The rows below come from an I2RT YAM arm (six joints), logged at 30 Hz.
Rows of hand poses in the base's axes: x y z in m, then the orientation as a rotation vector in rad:
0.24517 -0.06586 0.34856 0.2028 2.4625 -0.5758
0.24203 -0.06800 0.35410 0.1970 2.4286 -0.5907
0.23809 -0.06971 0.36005 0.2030 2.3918 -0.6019
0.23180 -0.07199 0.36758 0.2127 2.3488 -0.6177
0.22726 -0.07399 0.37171 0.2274 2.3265 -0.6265
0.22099 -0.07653 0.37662 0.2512 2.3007 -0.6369
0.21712 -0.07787 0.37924 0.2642 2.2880 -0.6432
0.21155 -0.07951 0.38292 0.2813 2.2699 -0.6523
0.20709 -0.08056 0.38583 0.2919 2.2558 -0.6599
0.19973 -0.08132 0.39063 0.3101 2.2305 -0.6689
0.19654 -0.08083 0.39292 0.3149 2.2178 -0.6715
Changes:
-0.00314 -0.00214 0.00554 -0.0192 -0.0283 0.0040
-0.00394 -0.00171 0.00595 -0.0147 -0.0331 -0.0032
-0.00629 -0.00228 0.00753 -0.0185 -0.0382 -0.0067
-0.00454 -0.00200 0.00413 -0.0075 -0.0207 -0.0107
-0.00627 -0.00254 0.00491 -0.0069 -0.0246 -0.0175
-0.00387 -0.00134 0.00262 -0.0038 -0.0119 -0.0100
-0.00557 -0.00164 0.00368 -0.0060 -0.0166 -0.0135
-0.00446 -0.00105 0.00291 -0.0058 -0.0124 -0.0088
-0.00736 -0.00076 0.00480 -0.0076 -0.0232 -0.0138
-0.00319 0.00049 0.00229 -0.0039 -0.0117 -0.0032

